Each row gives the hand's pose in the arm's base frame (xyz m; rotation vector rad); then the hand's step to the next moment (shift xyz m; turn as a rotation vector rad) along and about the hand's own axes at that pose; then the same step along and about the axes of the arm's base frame.
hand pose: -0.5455 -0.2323 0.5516 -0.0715 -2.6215 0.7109
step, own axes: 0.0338 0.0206 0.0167 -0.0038 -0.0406 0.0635
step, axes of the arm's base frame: -0.0388 0.0153 -0.0102 -0.0202 -0.0658 -0.0310
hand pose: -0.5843 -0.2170 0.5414 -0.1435 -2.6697 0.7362
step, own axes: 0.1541 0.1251 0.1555 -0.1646 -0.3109 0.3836
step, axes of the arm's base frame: -0.2009 0.0631 -0.1387 0.0093 -0.4809 -0.1989
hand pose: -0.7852 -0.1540 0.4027 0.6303 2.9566 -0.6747
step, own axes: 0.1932 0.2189 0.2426 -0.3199 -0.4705 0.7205
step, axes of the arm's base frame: -0.1012 0.1502 -0.3336 0.0724 -0.8140 -0.4183
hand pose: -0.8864 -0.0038 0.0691 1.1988 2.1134 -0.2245
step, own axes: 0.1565 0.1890 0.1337 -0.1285 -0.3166 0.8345
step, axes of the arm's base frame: 0.1642 0.1527 -0.1667 0.1869 -0.6478 -0.5988
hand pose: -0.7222 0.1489 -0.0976 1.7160 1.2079 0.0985
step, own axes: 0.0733 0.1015 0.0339 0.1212 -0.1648 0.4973
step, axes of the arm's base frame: 0.1230 0.0315 0.0265 0.2260 -0.2384 -0.4257
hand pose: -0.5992 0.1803 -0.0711 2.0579 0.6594 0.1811
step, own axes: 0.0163 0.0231 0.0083 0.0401 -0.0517 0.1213
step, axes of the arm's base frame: 0.0257 -0.0074 0.0124 0.0596 -0.0479 -0.1147
